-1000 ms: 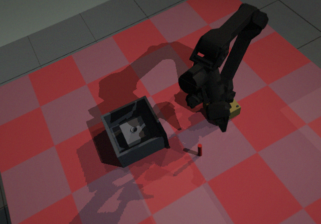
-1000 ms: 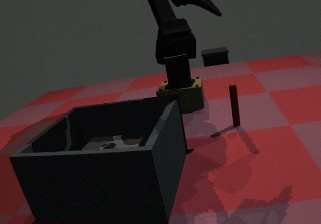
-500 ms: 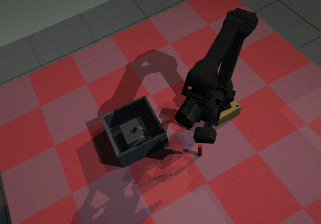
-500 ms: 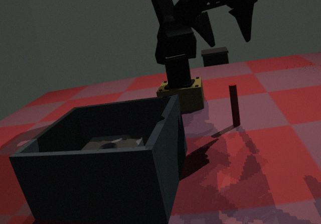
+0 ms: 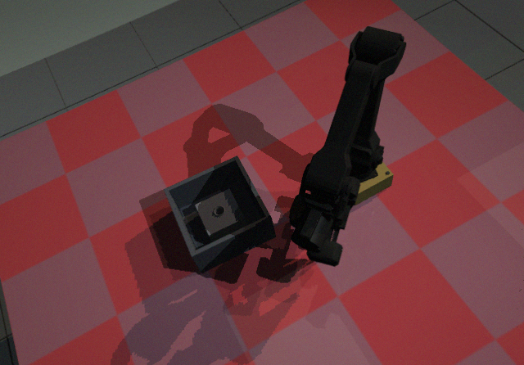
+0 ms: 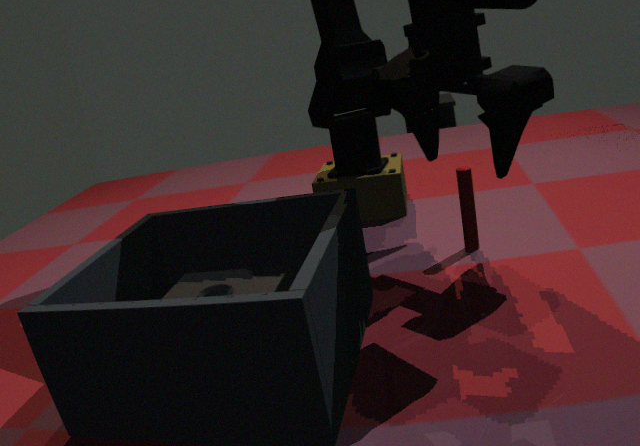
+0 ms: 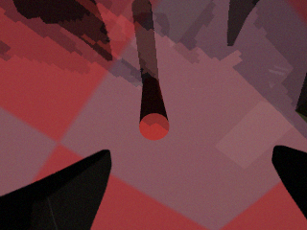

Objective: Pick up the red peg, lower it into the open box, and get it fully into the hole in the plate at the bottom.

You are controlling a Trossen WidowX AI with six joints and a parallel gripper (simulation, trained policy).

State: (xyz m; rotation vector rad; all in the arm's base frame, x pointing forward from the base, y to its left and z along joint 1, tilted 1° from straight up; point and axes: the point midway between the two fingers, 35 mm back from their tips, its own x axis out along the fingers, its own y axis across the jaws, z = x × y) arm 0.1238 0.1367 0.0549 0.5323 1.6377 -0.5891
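My gripper tip is 3 cm short of the red peg and 3 cm above it. The rest, counted from my gripper tip: plate 22 cm ahead, 17 cm to the right, 3 cm below; dark box 22 cm ahead, 17 cm to the right, 5 cm below.
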